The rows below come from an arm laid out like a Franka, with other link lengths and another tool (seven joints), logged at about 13 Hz.
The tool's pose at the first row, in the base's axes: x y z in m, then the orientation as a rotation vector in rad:
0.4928, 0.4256, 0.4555, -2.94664, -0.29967, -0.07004
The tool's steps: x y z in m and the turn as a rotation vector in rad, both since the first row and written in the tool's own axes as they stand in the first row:
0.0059, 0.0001, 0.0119, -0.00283, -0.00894, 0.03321
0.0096, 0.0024, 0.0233, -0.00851, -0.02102, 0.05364
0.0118, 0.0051, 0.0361, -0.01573, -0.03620, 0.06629
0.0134, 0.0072, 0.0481, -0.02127, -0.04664, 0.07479
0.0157, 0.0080, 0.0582, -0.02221, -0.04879, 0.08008
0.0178, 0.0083, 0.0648, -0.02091, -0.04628, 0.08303
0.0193, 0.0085, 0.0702, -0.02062, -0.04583, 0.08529
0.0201, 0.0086, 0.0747, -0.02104, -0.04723, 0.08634
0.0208, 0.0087, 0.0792, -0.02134, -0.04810, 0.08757
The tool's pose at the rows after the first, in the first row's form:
0.4989, 0.4288, 0.4442, -2.95443, -0.25201, -0.05292
0.5034, 0.4294, 0.4328, -2.96345, -0.22364, -0.03329
0.5064, 0.4296, 0.4199, -2.97330, -0.20715, -0.01027
0.5088, 0.4300, 0.4078, -2.98049, -0.19606, 0.00551
0.5115, 0.4315, 0.3979, -2.98202, -0.18849, 0.00928
0.5138, 0.4329, 0.3915, -2.98071, -0.18373, 0.00614
0.5154, 0.4339, 0.3863, -2.98054, -0.18029, 0.00582
0.5164, 0.4348, 0.3819, -2.98116, -0.17893, 0.00798
0.5172, 0.4357, 0.3775, -2.98162, -0.17722, 0.00939

